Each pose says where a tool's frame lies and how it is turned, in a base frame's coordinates. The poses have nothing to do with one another.
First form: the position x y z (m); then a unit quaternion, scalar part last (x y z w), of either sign.
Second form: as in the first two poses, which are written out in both.
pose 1, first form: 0.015 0.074 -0.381 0.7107 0.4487 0.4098 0.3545
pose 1, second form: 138.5 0.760 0.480 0.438 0.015 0.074 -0.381
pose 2, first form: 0.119 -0.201 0.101 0.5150 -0.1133 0.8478 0.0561
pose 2, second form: 173.6 0.516 -0.113 0.849 0.119 -0.201 0.101
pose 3, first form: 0.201 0.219 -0.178 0.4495 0.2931 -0.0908 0.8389
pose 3, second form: 65.9 0.826 0.539 -0.167 0.201 0.219 -0.178
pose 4, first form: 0.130 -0.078 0.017 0.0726 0.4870 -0.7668 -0.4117
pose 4, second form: 131.4 -0.080 -0.534 0.841 0.130 -0.078 0.017
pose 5, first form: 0.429 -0.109 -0.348 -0.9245 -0.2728 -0.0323 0.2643
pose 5, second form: 149.3 -0.959 -0.283 -0.033 0.429 -0.109 -0.348
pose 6, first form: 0.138 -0.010 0.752 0.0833 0.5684 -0.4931 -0.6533
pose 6, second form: 98.4 -0.110 -0.751 0.651 0.138 -0.010 0.752
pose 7, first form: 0.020 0.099 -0.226 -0.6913 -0.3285 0.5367 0.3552
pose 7, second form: 138.4 -0.740 -0.351 0.574 0.020 0.099 -0.226
